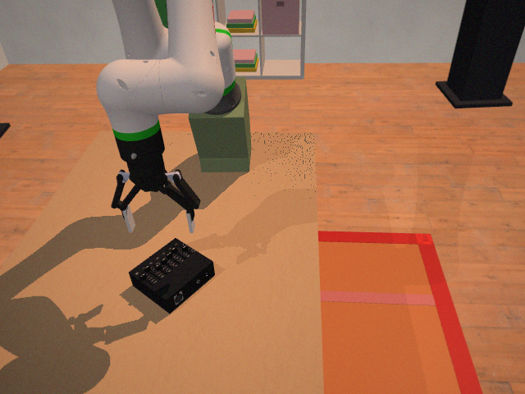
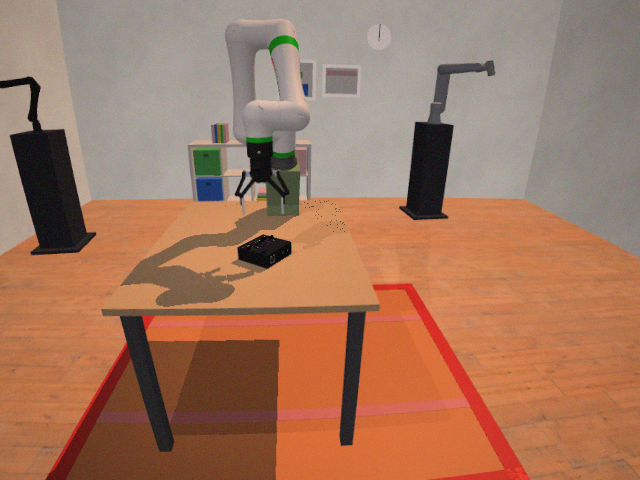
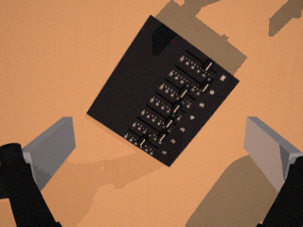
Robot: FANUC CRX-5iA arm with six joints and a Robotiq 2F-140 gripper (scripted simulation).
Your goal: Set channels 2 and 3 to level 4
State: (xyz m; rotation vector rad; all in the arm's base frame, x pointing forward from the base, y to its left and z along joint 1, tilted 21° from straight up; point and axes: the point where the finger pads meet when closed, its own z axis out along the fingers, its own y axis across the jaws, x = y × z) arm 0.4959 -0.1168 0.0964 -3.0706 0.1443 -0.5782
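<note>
The channel 2 fader cap lies 5 cm behind my hand and 13 cm below it. The rest, counted from my hand: channel 1 fader cap 6 cm behind, 3 cm to the left, 13 cm below; then channel 6 fader cap 1 cm ahead, 6 cm to the right, 13 cm below; then channel 3 fader cap 3 cm behind, 1 cm to the right, 13 cm below.
</note>
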